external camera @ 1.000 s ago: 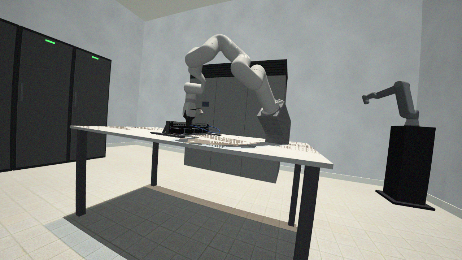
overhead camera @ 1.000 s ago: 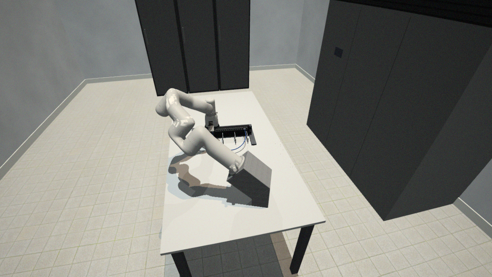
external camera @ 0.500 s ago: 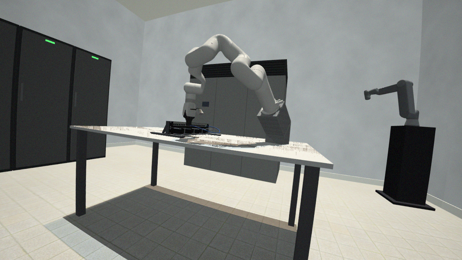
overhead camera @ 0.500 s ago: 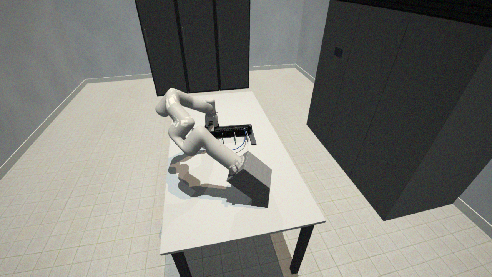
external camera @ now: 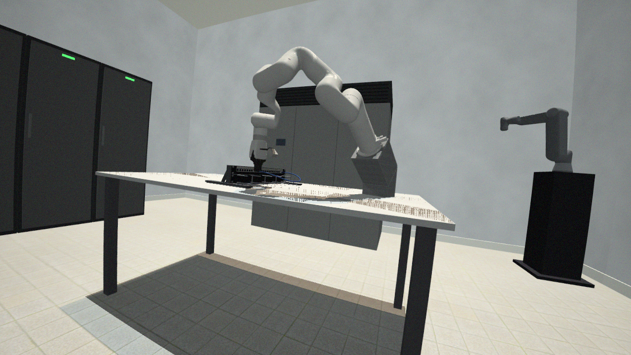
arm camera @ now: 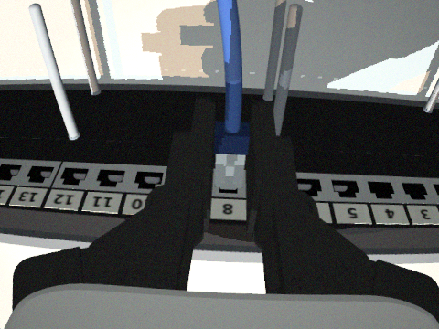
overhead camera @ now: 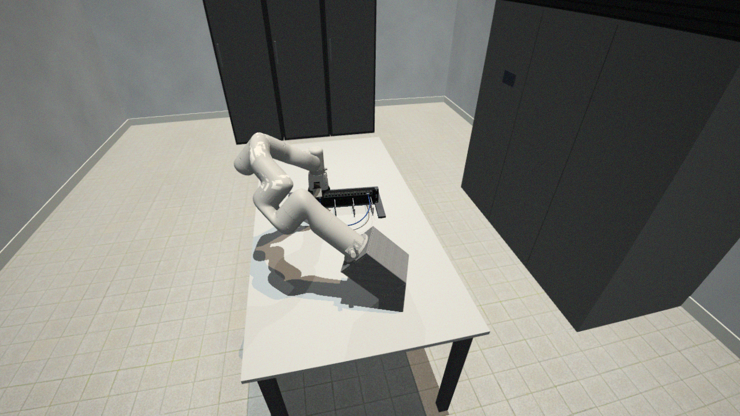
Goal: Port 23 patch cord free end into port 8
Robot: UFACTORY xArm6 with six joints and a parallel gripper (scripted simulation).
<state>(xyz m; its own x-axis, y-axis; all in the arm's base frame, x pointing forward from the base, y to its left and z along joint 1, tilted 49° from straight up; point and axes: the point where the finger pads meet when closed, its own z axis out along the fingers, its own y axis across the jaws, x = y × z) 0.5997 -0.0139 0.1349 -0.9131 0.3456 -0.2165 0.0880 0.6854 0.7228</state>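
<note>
Now: hand 2 cm short of the patch cord plug and 1 cm above it.
</note>
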